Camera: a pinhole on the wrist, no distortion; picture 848 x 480 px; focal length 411.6 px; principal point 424.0 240.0 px. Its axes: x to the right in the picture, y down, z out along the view. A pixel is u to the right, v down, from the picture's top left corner.
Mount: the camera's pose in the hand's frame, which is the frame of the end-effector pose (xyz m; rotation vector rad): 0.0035 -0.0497 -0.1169 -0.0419 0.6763 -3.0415
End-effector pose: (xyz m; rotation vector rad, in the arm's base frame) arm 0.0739 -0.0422 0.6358 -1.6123 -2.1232 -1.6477
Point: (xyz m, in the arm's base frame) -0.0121 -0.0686 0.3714
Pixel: 662.8 421.5
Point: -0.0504 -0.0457 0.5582
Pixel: 403.6 415.6
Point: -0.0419 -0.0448 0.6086
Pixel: 265.2 334.9
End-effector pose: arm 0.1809 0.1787 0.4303 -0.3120 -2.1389 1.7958
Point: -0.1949 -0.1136 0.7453
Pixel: 243.6 290.6
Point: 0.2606 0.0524 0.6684
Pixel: 612.2 447.6
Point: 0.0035 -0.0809 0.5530
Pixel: 359.4 170.8
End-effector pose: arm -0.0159 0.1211 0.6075 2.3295 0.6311 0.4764
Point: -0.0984 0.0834 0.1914
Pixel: 584.7 281.0
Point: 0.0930 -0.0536 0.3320
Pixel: 490.6 34.1
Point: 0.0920 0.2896 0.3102
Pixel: 295.0 337.2
